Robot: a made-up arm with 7 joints. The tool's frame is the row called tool.
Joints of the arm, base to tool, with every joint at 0 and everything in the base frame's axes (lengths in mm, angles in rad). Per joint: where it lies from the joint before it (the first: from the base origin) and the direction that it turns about. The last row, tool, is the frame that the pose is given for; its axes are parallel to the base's.
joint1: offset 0 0 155 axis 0 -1 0
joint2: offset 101.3 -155.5 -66 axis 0 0 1
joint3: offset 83.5 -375 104.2 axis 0 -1 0
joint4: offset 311.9 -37.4 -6.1 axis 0 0 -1
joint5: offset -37.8 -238.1 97.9 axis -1 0 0
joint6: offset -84.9 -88 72 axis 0 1 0
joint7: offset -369.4 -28.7 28.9 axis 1 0 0
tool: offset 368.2 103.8 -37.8
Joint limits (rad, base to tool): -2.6..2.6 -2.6..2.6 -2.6..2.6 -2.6..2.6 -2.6..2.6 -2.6..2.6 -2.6..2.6
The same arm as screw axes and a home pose.
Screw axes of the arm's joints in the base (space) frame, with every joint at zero. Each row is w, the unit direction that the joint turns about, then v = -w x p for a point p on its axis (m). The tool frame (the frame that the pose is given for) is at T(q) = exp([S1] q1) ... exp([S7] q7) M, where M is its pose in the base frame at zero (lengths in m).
S1: w 0 -1 0 v 0.155 0 0
S2: w 0 0 1 v -0.1555 -0.1013 0
S3: w 0 -1 0 v 0.1932 0 -0.1848
S4: w 0 0 -1 v 0.5679 0.4967 0
S5: w -1 0 0 v 0 -0.285 -0.806
S6: w 0 1 0 v -0.357 0 0.374
S7: w 1 0 0 v 0 0.3859 0.9227
M: xyz 0.3728 -0.8189 0.3481 (m) rpy 0 0 0 (deg, as in URDF)
Joint limits (deg, base to tool): -148.97..148.97 -148.97..148.97 -148.97..148.97 -148.97..148.97 -148.97..148.97 -148.97..148.97 -148.97..148.97

